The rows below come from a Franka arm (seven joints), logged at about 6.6 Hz.
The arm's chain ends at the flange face. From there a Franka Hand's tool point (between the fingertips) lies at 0.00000 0.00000 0.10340 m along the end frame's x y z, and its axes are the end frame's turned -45 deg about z.
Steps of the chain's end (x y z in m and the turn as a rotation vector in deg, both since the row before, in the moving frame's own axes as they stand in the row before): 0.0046, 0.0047, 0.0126, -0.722, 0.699, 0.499; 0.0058, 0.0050, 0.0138, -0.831, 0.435, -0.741; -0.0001, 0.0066, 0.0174, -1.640, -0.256, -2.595; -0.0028, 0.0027, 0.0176, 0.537, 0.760, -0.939; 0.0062, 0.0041, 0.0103, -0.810, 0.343, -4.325
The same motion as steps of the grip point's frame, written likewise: -0.0001, 0.0084, 0.0126, -1.005, -0.016, 0.499; 0.0001, 0.0093, 0.0138, -0.895, -0.280, -0.741; -0.0071, 0.0064, 0.0174, -0.979, -1.341, -2.595; -0.0022, 0.0002, 0.0176, -0.158, 0.917, -0.939; 0.0009, 0.0088, 0.0103, -0.815, -0.330, -4.325
